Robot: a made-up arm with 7 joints.
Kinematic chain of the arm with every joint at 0, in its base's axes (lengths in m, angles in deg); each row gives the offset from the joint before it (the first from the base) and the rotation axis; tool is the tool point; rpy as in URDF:
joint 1: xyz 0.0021 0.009 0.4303 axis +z
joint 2: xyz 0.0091 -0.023 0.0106 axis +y
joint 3: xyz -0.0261 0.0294 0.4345 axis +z
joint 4: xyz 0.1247 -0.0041 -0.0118 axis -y
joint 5: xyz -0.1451 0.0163 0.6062 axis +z
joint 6: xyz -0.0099 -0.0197 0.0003 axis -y
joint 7: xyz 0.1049 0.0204 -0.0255 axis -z
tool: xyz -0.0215 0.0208 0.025 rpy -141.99 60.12 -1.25
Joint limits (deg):
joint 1: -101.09..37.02
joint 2: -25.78..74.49
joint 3: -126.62..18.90
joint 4: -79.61..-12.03
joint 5: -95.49..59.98
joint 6: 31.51..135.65
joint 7: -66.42..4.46
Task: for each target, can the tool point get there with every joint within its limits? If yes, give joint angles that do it. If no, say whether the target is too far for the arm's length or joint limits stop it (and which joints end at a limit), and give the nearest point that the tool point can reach.
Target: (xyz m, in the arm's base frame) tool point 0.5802 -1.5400 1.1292
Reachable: no: too far | nearest point 0.3765 -0.9943 0.8965 | short by 0.627 m
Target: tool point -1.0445 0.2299 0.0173
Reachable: no: joint limits stop it (at a limit: joint 2, joint 3, joint 4, joint 6, joint 7) | nearest point -0.8899 0.1973 0.7904 | short by 0.789 m
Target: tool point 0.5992 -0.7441 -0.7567
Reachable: no: too far | nearest point 0.5323 -0.6598 -0.1107 | short by 0.655 m
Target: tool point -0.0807 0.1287 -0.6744
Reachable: no: joint limits stop it (at a limit: joint 1, joint 2, joint 4, joint 6, joint 7) | nearest point 0.5768 0.5683 -0.0866 | short by 0.985 m
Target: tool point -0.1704 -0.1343 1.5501
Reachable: yes | joints -76.01 -9.21 -40.09 -31.07 7.31 78.62 -15.73
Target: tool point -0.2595 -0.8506 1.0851
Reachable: yes | joints -62.64 44.57 -93.04 -58.78 -59.00 113.33 -1.13
